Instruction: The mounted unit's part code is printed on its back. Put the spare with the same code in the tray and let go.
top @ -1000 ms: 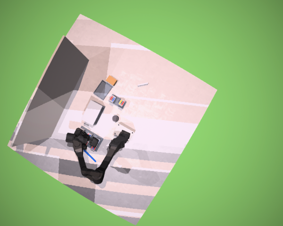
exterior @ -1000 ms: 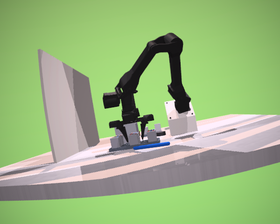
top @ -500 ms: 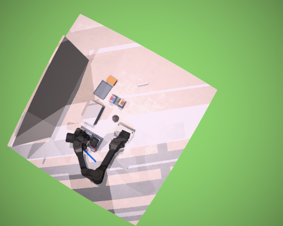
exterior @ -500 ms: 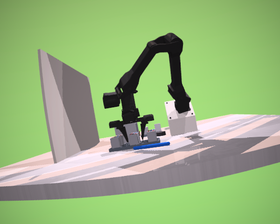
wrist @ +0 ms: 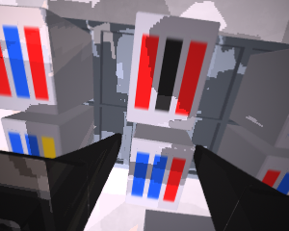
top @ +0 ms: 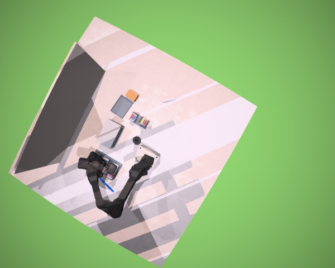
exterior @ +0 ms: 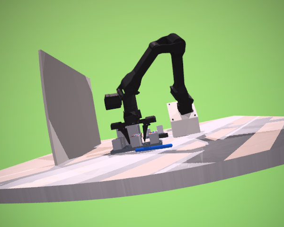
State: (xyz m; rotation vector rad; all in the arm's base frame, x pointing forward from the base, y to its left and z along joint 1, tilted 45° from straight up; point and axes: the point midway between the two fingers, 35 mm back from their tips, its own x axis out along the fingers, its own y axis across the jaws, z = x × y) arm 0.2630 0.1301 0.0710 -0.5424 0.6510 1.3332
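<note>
My gripper tip is now 20 mm below the grey spare block. The rest, counted from my gripper tip: grey mounted unit: 30 mm ahead, 170 mm to the right, 30 mm above; then blue rod: 60 mm behind, 150 mm to the left, 10 mm below; then dark rack: 20 mm to the left, 10 mm below.
</note>
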